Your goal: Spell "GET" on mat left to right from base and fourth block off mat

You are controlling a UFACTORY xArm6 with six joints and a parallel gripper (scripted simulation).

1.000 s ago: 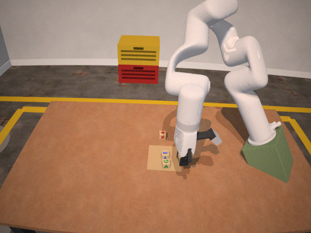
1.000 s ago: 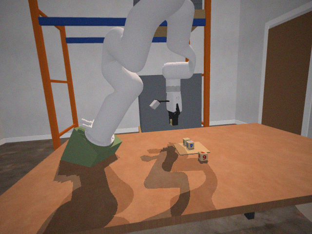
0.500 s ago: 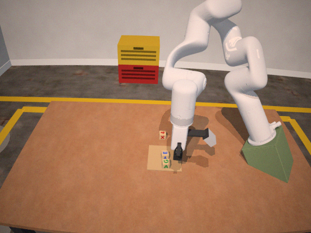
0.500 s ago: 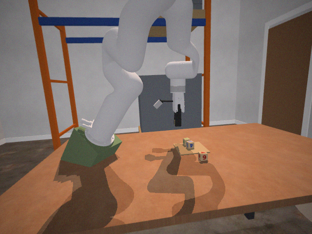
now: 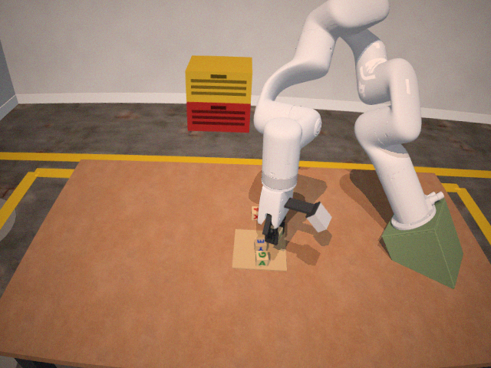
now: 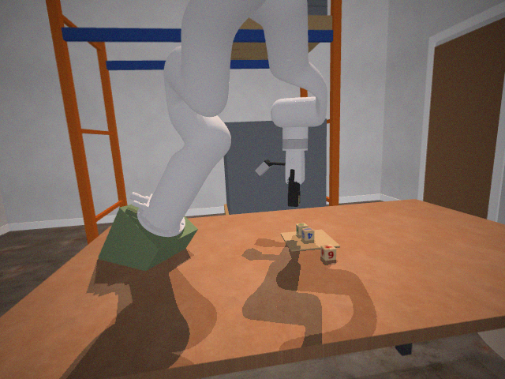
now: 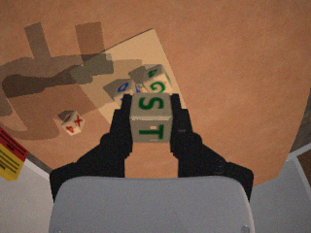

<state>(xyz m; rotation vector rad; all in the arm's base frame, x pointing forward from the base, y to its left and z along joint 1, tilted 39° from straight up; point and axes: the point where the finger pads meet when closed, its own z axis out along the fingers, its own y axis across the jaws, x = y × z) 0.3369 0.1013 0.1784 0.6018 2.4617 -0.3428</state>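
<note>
My gripper is now 2 cm short of the e block, 5 cm to the left of it and 10 cm above it. From my hand the other things lie so: tan mat (2 cm ahead, 5 cm to the right, 12 cm below); then g block (2 cm ahead, 1 cm to the right, 10 cm below); then t block (1 cm below).
</note>
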